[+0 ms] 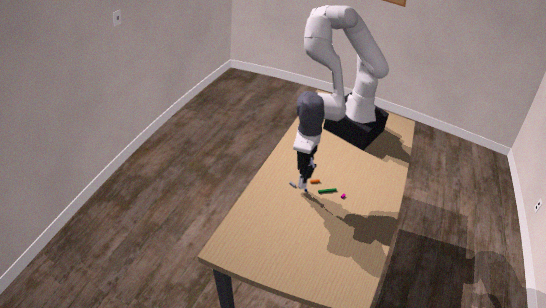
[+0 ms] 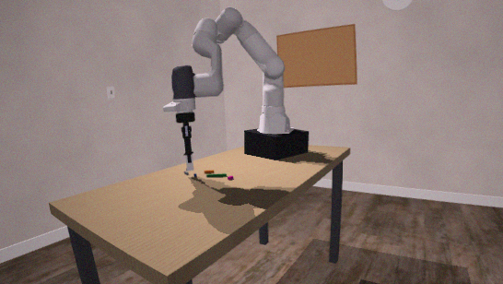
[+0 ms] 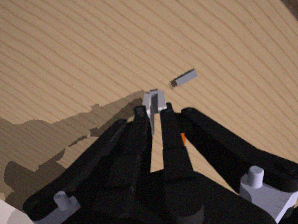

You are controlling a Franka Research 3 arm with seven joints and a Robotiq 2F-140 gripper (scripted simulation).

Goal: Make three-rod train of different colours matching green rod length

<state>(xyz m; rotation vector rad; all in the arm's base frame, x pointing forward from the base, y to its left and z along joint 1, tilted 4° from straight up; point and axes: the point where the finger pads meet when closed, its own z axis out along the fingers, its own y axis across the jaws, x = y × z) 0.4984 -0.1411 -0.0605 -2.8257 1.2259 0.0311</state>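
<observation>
Now: hand 60 mm above the blue rod, 20 mm to the right of it and 10 mm past it. Also, from my hand: magenta rod 180 mm to the left, 60 mm below, 30 mm behind; then green rod 100 mm to the left, 60 mm below, 40 mm behind; then orange rod 70 mm behind, 60 mm below, 40 mm to the left.
</observation>
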